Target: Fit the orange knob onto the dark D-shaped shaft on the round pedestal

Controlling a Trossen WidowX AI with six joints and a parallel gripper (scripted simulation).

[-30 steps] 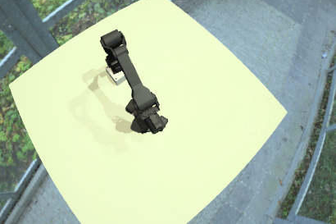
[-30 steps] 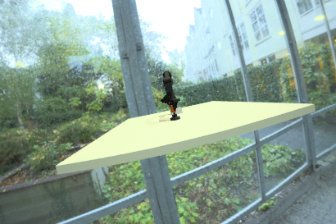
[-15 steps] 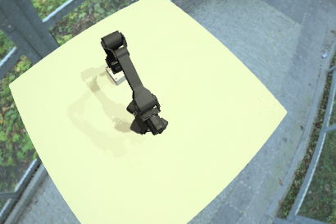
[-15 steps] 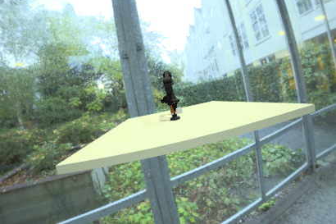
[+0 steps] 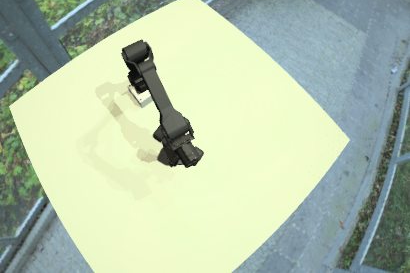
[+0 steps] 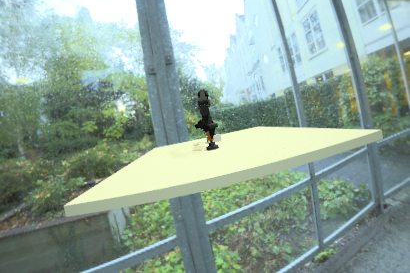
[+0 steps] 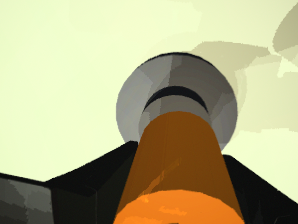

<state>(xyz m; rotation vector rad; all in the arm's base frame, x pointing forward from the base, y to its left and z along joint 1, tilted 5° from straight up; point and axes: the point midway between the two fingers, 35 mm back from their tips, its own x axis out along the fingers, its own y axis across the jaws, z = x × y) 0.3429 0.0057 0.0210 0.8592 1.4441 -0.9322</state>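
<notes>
Now: gripper tip 20 mm below the orange knob. Also, from my gripper tip: pedestal: 40 mm below.
</notes>
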